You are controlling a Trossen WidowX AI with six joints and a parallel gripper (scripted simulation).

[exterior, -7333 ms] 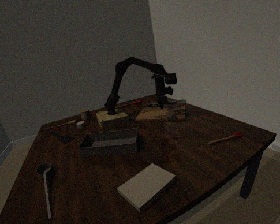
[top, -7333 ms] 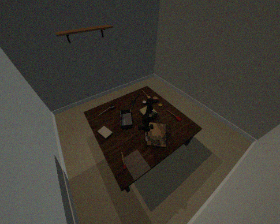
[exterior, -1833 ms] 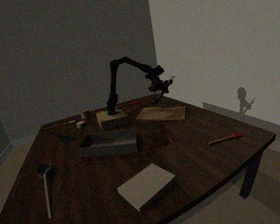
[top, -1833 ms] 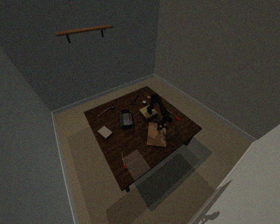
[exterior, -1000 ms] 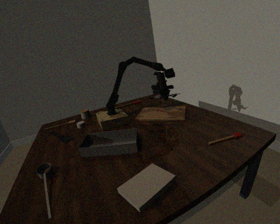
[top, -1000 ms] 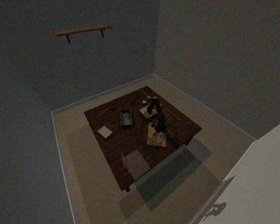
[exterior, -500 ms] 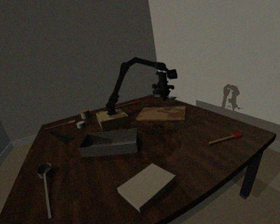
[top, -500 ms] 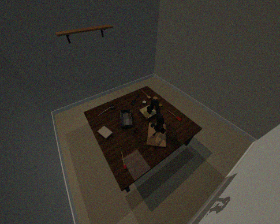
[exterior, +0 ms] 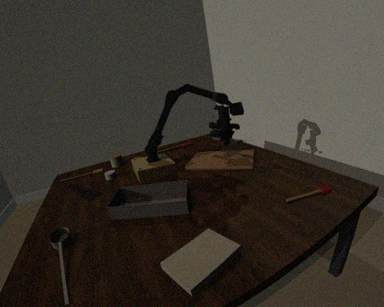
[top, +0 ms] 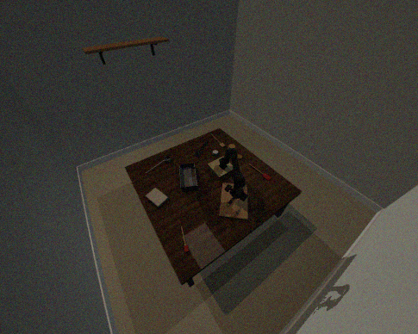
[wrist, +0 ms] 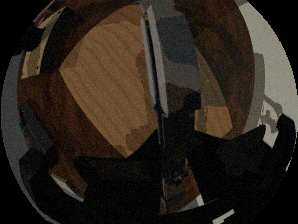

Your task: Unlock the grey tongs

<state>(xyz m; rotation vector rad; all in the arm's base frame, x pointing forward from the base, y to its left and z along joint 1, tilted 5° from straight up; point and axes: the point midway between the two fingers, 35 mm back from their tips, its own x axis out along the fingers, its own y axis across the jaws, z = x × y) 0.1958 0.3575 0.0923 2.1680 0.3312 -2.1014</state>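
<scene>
My gripper tip is 30 mm past the wooden board, 30 mm to the left of it and 80 mm above it. The rest, counted from my gripper tip: red-handled tool 530 mm ahead, 10 mm to the left, 80 mm below; pale flat box 510 mm ahead, 490 mm to the right, 80 mm below; roasting tin 150 mm ahead, 500 mm to the right, 60 mm below.
</scene>
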